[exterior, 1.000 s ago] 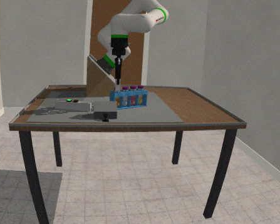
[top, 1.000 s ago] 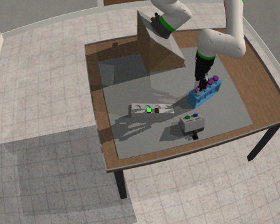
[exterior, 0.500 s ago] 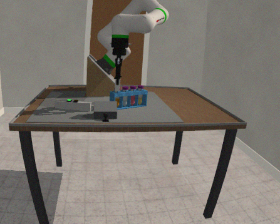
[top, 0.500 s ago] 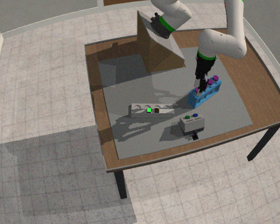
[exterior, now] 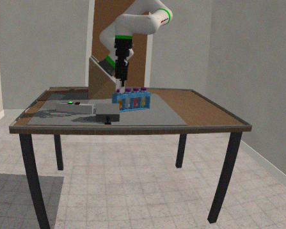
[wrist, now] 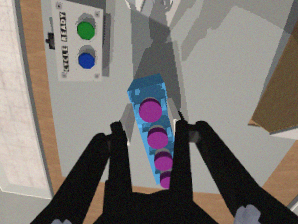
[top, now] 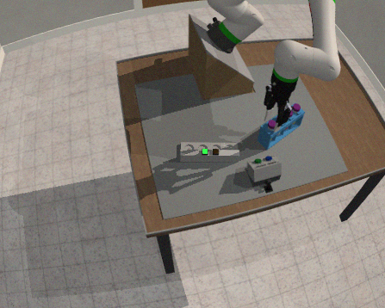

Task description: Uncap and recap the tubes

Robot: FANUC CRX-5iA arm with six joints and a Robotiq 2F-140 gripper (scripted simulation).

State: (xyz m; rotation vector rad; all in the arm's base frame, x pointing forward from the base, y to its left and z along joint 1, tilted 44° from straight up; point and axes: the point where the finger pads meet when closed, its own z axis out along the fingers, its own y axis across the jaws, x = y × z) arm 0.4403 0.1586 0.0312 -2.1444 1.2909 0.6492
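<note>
Now: hand 130 mm short of the green key, 80 mm to the left of it and 70 mm above it. From my hand the other things lie so: sloping key desk: 140 mm ahead, 90 mm below, 50 mm to the right; blue key: 120 mm ahead, 70 mm below, 30 mm to the right.
</note>
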